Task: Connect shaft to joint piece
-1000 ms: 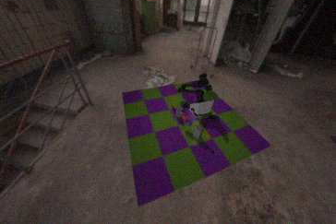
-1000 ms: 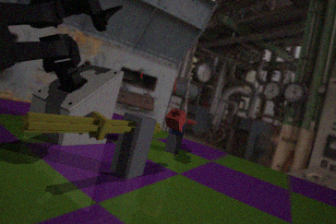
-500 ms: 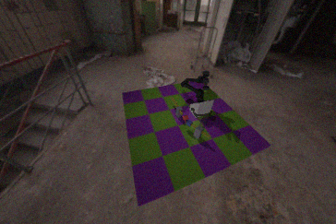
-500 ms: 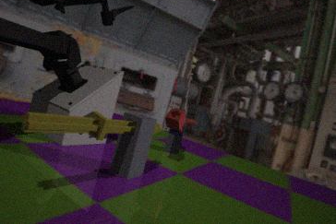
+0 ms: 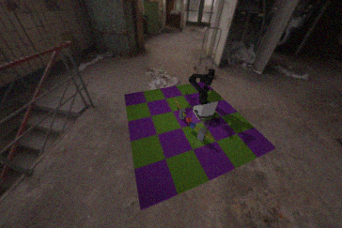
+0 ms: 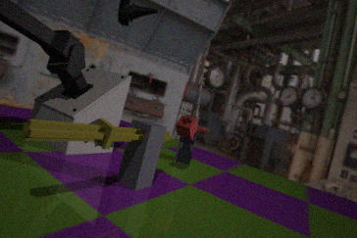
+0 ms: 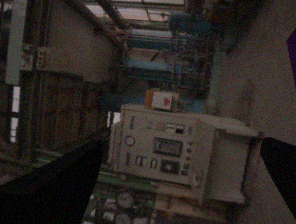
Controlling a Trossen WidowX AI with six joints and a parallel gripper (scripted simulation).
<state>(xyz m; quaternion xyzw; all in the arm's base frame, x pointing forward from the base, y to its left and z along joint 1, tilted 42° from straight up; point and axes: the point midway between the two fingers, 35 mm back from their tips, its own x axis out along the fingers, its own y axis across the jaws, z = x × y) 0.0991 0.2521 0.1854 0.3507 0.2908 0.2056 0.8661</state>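
My gripper tip is now 33 cm above the red square joint piece, 16 cm short of it and 6 cm to the right of it.
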